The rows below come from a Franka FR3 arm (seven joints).
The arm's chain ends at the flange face. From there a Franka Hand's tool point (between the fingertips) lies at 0.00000 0.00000 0.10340 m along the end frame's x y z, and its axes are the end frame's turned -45 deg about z.
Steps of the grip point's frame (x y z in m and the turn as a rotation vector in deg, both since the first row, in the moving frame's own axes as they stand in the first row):
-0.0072, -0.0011, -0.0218, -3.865, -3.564, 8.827
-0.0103, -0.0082, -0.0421, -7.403, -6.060, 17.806
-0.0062, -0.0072, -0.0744, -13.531, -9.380, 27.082
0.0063, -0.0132, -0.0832, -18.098, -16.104, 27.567
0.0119, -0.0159, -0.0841, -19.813, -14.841, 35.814
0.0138, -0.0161, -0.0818, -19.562, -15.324, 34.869
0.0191, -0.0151, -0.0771, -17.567, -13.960, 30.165
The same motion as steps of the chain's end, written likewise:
-0.0055, -0.0051, -0.0214, -5.253, 0.213, 8.827
-0.0121, -0.0156, -0.0407, -9.520, 0.950, 17.806
-0.0078, -0.0297, -0.0702, -16.201, 2.935, 27.082
0.0029, -0.0551, -0.0743, -24.184, 1.410, 27.567
0.0046, -0.0616, -0.0749, -24.504, 3.516, 35.814
0.0064, -0.0632, -0.0725, -24.668, 2.997, 34.869
0.0088, -0.0628, -0.0695, -22.293, 2.551, 30.165

